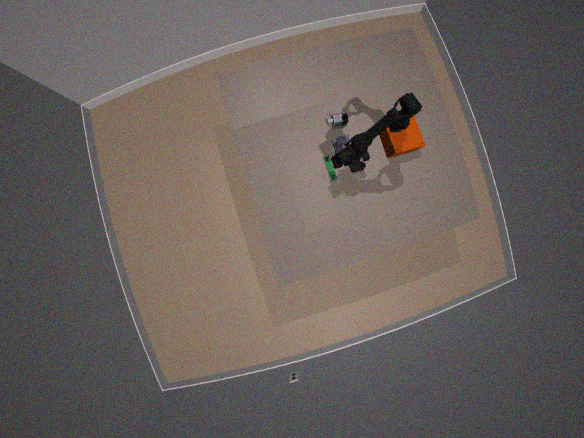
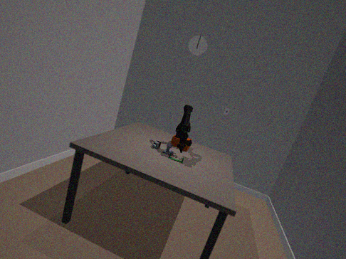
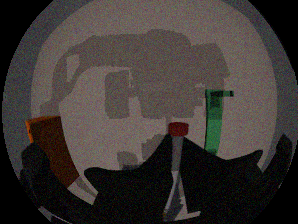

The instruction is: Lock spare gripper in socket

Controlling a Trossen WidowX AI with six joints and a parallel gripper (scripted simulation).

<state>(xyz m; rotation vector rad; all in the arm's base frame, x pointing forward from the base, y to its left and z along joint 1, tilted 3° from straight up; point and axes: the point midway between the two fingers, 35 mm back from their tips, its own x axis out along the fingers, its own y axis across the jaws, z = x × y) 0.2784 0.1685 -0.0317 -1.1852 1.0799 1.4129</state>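
Right now the green strip is 8 cm ahead of my gripper tip and 3 cm below it. Also, from my gripper tip: spare gripper 26 cm to the right, 3 cm below, 1 cm ahead; grey mount 13 cm to the right, 1 cm below.
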